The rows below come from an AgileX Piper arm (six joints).
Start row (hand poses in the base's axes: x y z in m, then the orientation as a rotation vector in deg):
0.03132 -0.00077 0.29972 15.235 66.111 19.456
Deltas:
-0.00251 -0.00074 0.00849 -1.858 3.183 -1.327
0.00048 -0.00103 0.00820 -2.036 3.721 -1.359
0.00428 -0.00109 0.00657 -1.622 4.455 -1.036
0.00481 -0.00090 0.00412 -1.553 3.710 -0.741
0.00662 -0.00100 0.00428 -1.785 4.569 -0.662
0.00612 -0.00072 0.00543 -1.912 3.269 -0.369
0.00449 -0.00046 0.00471 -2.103 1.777 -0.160
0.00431 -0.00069 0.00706 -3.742 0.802 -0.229
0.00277 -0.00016 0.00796 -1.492 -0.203 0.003
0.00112 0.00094 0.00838 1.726 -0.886 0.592
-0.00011 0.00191 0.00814 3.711 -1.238 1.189
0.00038 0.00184 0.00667 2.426 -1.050 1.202
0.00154 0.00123 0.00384 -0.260 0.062 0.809
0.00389 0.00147 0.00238 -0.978 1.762 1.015
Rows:
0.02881 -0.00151 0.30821 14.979 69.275 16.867
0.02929 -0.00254 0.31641 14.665 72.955 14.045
0.03357 -0.00363 0.32298 14.592 77.342 11.640
0.03838 -0.00453 0.32710 14.263 81.008 9.560
0.04500 -0.00553 0.33138 13.763 85.528 7.245
0.05112 -0.00625 0.33681 12.794 88.775 5.161
0.05561 -0.00671 0.34152 11.381 90.542 3.218
0.05992 -0.00740 0.34858 8.672 91.283 0.002
0.06269 -0.00756 0.35654 7.504 91.044 -1.168
0.06381 -0.00662 0.36492 8.370 90.236 0.721
0.06370 -0.00471 0.37306 10.303 89.101 4.653
0.06408 -0.00287 0.37973 11.212 88.117 7.565
0.06562 -0.00164 0.38357 10.391 88.281 7.999
0.06951 -0.00017 0.38595 8.995 90.186 7.918

